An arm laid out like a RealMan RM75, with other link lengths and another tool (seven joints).
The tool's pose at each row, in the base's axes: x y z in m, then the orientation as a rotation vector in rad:
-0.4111, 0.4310, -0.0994, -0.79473, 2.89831, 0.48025
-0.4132, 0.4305, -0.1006, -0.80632, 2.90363, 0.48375
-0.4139, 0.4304, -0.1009, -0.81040, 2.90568, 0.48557
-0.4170, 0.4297, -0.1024, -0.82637, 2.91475, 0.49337
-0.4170, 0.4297, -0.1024, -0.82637, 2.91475, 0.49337
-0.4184, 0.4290, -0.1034, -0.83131, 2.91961, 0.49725
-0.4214, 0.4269, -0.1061, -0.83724, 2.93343, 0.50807
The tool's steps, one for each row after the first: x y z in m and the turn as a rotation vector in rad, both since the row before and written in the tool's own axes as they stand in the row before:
0.0023, 0.0003, 0.0009, -0.00419, 0.00875, -0.00487
0.0007, 0.0002, 0.0003, -0.00189, 0.00323, -0.00162
0.0032, 0.0006, 0.0012, -0.00798, 0.01362, -0.00591
0.0000, 0.0000, 0.0000, 0.00000, 0.00000, 0.00000
0.0017, -0.0001, 0.0007, -0.00373, 0.00605, -0.00107
0.0040, -0.0009, 0.0019, -0.00968, 0.01433, 0.00161

